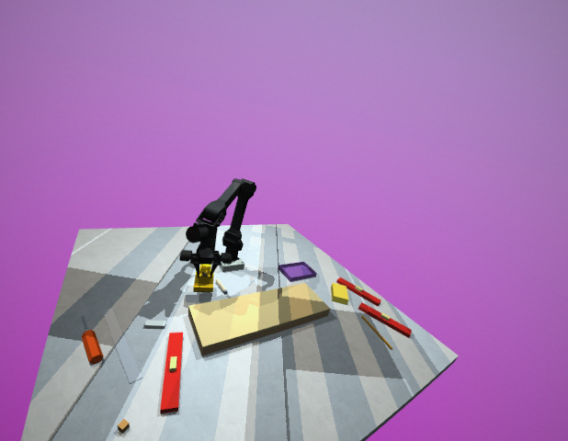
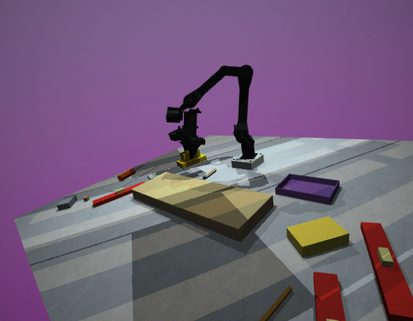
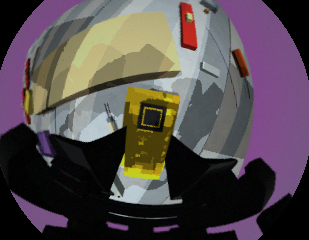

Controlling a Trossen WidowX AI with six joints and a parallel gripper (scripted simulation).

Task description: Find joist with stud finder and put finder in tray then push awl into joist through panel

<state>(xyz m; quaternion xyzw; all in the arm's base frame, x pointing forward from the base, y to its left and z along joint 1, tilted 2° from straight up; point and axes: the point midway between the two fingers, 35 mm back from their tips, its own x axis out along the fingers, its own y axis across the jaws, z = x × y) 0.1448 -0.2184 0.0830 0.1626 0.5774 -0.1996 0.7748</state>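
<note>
The awl lies 90 mm to the left of my gripper tip, 70 mm below it and 20 mm ahead of it. From my gripper tip the other things lie so: clear ruler: 310 mm to the right, 80 mm below, 80 mm ahead; yellow stud finder: 20 mm above, 10 mm ahead; white block: 200 mm to the right, 80 mm below, 70 mm ahead.
</note>
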